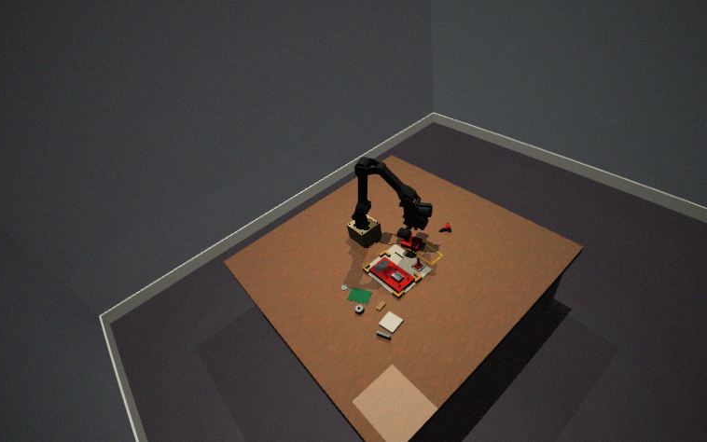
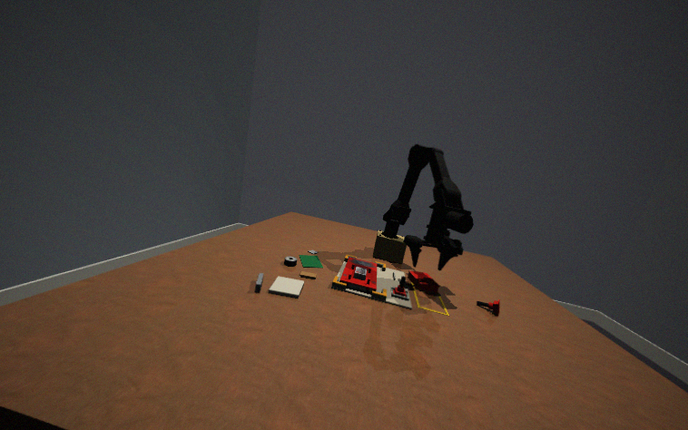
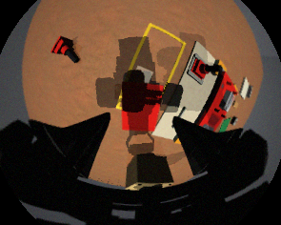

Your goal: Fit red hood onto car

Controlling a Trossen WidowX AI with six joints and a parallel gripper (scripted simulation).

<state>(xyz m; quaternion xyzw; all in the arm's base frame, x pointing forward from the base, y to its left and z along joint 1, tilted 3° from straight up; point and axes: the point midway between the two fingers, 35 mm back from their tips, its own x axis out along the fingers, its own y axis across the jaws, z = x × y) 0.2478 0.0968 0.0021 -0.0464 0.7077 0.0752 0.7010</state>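
The red hood lies 5 cm below my gripper tip. The rest, counted from my gripper tip: green board: 40 cm to the right, 6 cm below, 1 cm behind; white plate: 42 cm to the right, 19 cm ahead, 6 cm below; grey engine block: 22 cm to the right, 8 cm ahead, 4 cm below.
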